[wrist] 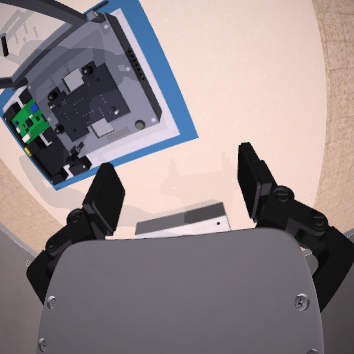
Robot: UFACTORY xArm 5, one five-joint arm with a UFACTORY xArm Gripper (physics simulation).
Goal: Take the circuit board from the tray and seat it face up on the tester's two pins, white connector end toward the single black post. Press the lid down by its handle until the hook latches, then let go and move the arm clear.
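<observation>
The green circuit board lies in the black tray at the left, beside the grey tester. The tester's dark central plate has several short black posts around it and bears no green board. Which are the two seating pins is too small to tell. The lid stands raised at the upper left, partly out of view; its handle cannot be made out for certain. A small black latch part shows by the tester's edge. My gripper is open and empty, to the lower right of the tester and tray.
The tester and tray stand on a white panel with a blue border. A grey and white block lies between and below the fingers, partly hidden by the gripper body. A tan textured surface runs along the pale table's right side.
</observation>
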